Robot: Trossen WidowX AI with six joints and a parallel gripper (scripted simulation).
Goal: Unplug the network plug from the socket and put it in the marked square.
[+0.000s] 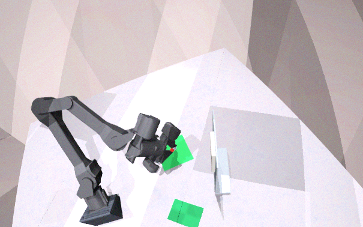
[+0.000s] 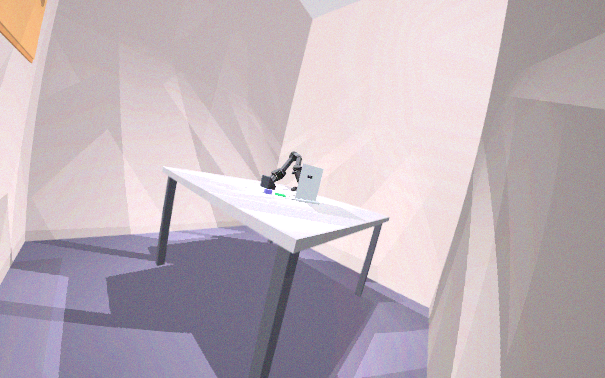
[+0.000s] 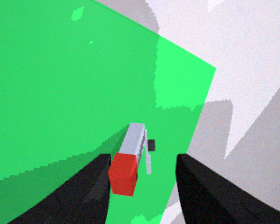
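Now: gripper tip right at the network plug. Round my gripper tip: upright panel: 16 cm to the right, 9 cm ahead, 9 cm above.
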